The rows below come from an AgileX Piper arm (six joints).
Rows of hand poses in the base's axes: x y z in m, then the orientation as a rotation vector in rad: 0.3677 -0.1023 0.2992 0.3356 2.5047 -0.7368; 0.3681 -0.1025 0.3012 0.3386 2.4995 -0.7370; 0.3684 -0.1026 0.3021 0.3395 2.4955 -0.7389; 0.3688 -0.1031 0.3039 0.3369 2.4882 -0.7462; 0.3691 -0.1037 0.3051 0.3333 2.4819 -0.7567; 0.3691 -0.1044 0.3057 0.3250 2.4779 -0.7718; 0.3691 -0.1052 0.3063 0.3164 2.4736 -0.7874; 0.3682 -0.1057 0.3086 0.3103 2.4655 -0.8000; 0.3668 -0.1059 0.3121 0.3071 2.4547 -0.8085; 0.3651 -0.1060 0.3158 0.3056 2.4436 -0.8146; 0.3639 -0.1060 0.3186 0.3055 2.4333 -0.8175; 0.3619 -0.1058 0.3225 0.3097 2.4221 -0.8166; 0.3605 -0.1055 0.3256 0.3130 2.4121 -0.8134; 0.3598 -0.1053 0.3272 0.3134 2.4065 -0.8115; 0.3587 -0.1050 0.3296 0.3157 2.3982 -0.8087; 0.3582 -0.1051 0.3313 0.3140 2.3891 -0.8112; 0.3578 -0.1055 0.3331 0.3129 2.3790 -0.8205
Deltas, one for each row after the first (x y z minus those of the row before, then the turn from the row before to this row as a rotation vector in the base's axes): 0.0004 -0.0002 0.0020 -0.0011 -0.0050 -0.0015; 0.0003 -0.0001 0.0009 -0.0022 -0.0032 -0.0006; 0.0004 -0.0005 0.0018 -0.0075 -0.0042 0.0009; 0.0003 -0.0006 0.0012 -0.0094 -0.0021 0.0007; 0.0000 -0.0007 0.0006 -0.0127 0.0020 0.0025; 0.0000 -0.0008 0.0006 -0.0131 0.0020 0.0025; -0.0009 -0.0005 0.0023 -0.0119 -0.0026 0.0021; -0.0014 -0.0002 0.0035 -0.0095 -0.0067 0.0016; -0.0017 -0.0001 0.0037 -0.0077 -0.0080 0.0010; -0.0012 0.0000 0.0028 -0.0051 -0.0084 0.0008; -0.0020 0.0002 0.0039 -0.0020 -0.0110 -0.0010; -0.0014 0.0003 0.0031 -0.0004 -0.0106 0.0001; -0.0007 0.0002 0.0016 -0.0005 -0.0058 0.0011; -0.0011 0.0003 0.0024 -0.0003 -0.0088 0.0004; -0.0005 -0.0001 0.0017 -0.0049 -0.0072 0.0018; -0.0004 -0.0004 0.0018 -0.0095 -0.0060 -0.0006
